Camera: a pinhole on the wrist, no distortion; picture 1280 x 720 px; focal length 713.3 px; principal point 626.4 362.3 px. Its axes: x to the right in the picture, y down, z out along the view. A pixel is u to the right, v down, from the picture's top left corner.
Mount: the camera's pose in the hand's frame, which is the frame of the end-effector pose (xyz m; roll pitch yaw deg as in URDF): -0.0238 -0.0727 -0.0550 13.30 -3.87 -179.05
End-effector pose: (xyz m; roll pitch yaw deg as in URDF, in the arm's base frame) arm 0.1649 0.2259 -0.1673 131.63 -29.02 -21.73
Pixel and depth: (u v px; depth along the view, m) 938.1 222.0 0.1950
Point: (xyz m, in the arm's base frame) 0.0835 0.1468 -0.2857
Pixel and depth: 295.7 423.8 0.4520
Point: 0.3492 -0.1503 -0.2850
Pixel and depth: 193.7 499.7 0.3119
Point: 0.3543 -0.0098 -0.2581
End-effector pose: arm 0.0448 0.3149 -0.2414 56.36 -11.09 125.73
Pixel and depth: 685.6 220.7 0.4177
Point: 0.2744 0.3732 0.0182
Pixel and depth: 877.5 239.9 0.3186
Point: 0.2777 0.2971 -0.0858
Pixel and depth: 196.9 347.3 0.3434
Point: 0.1161 0.5743 -0.0454
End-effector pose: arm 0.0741 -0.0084 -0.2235 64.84 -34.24 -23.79
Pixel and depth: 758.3 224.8 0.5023
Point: -0.2763 -0.2030 -0.0250
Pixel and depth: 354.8 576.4 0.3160
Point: 0.0354 -0.2957 -0.1307
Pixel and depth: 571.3 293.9 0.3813
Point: -0.0979 -0.2102 -0.0621
